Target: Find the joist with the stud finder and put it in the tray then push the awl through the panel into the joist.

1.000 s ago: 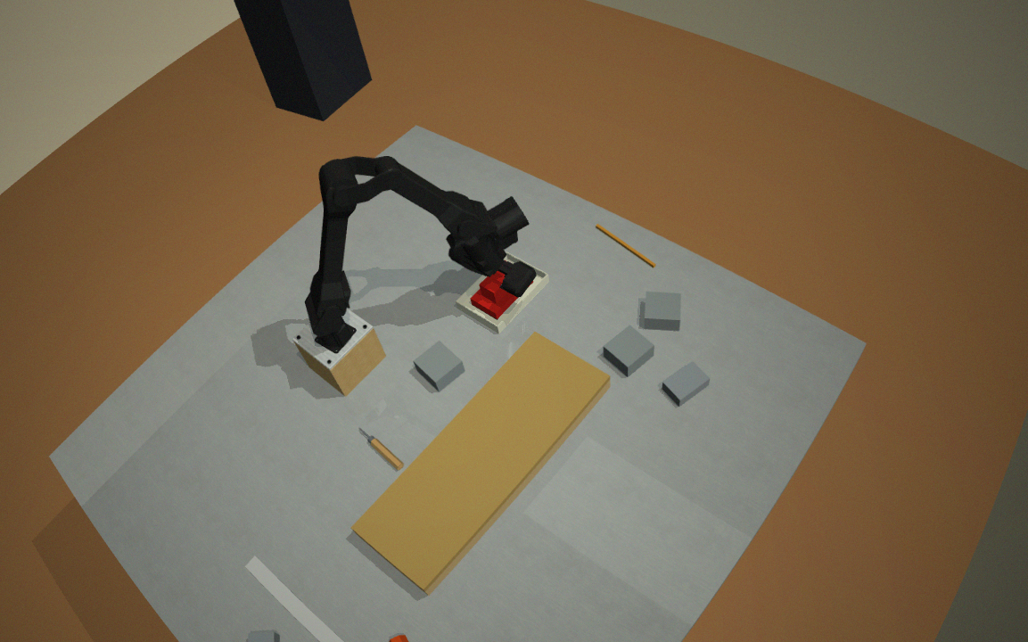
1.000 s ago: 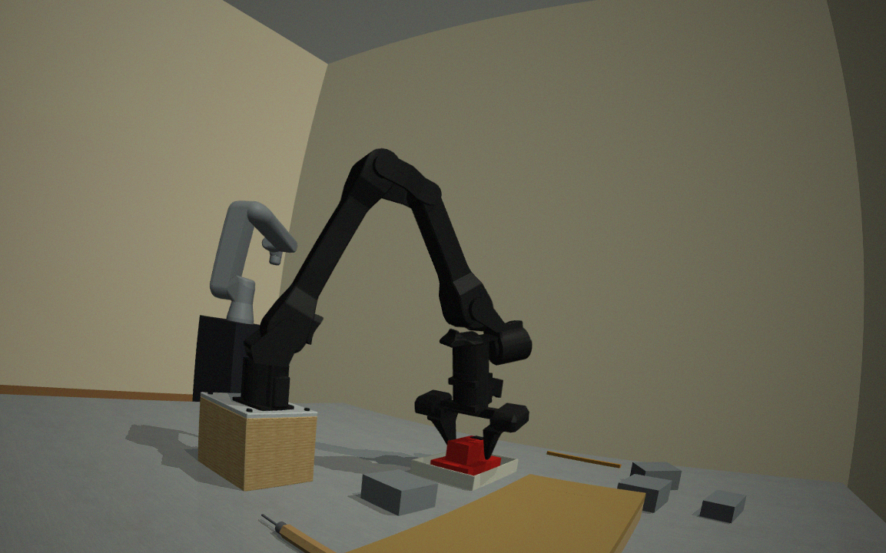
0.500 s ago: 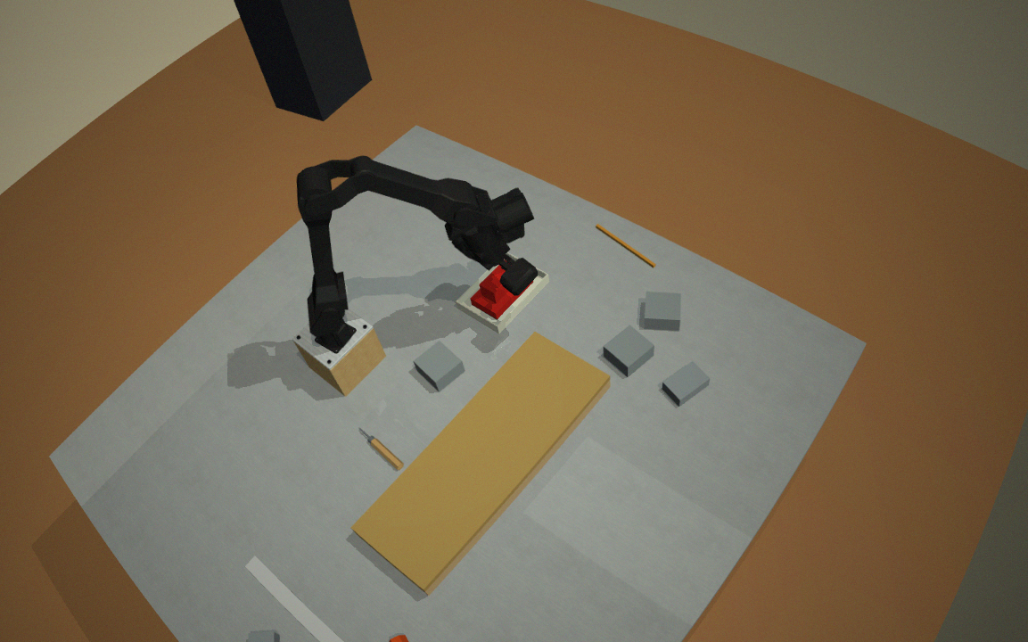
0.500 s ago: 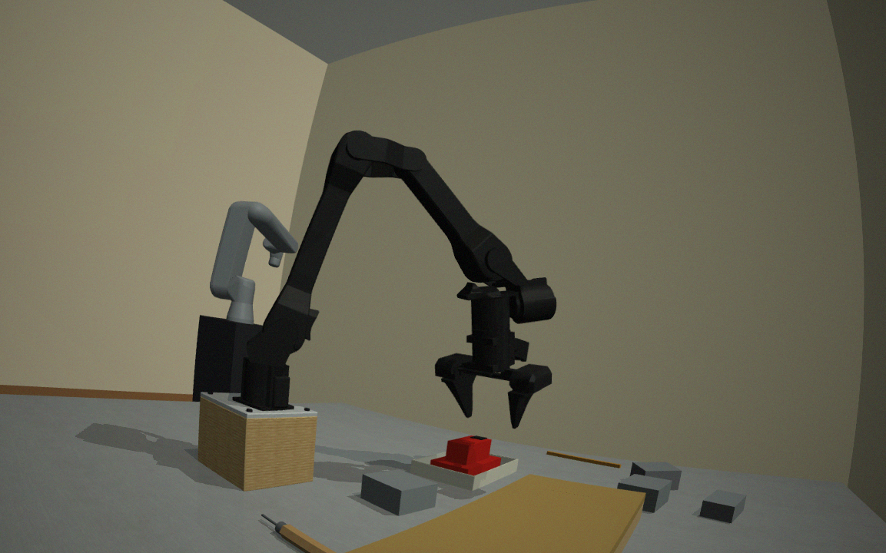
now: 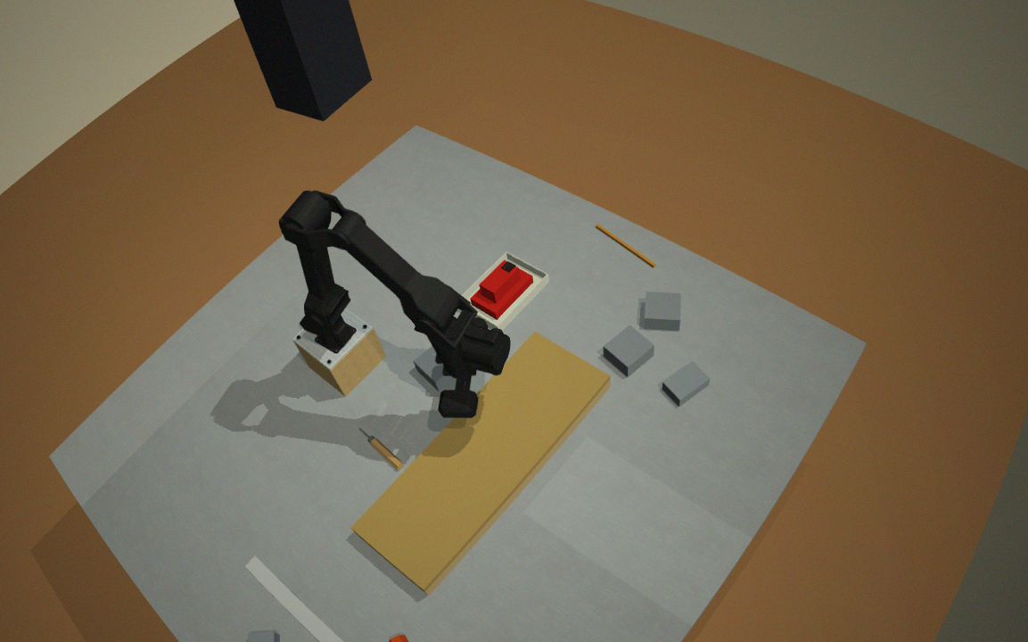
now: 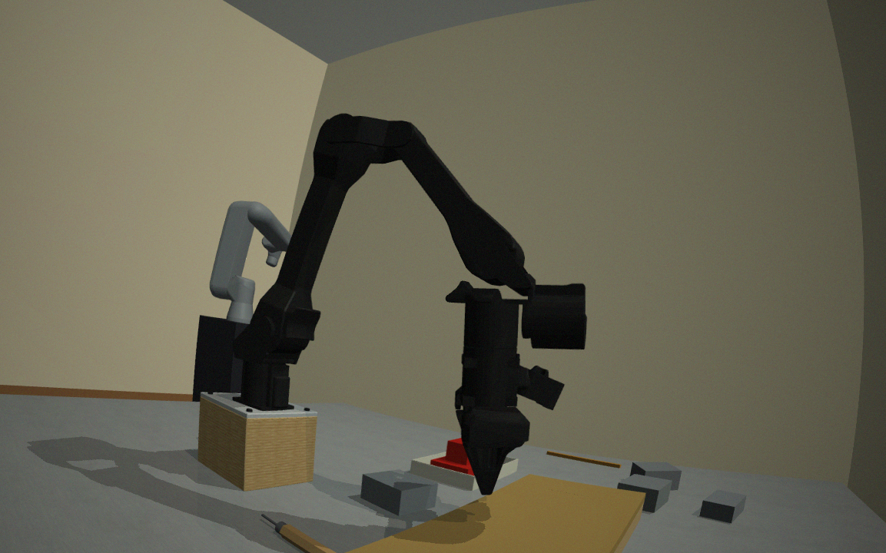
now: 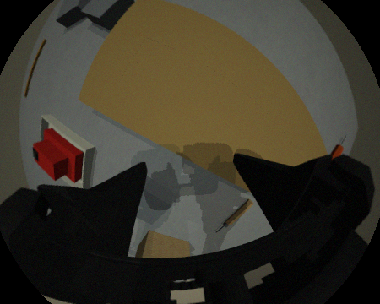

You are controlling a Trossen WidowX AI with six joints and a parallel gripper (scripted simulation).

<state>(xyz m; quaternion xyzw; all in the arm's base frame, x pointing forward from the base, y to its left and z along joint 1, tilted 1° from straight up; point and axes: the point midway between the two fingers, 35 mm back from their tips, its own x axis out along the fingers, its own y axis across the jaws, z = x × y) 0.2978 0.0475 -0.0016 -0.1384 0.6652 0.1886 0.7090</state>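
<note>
Now: gripper tip 130 mm past the awl, 170 mm to the left of it and 60 mm above it. Round my gripper tip: square indicator 110 mm behind, 280 mm to the left, 10 mm below; then red stud finder 120 mm behind, 270 mm to the left, 20 mm below; then tray 120 mm behind, 250 mm to the left, 60 mm below.
</note>
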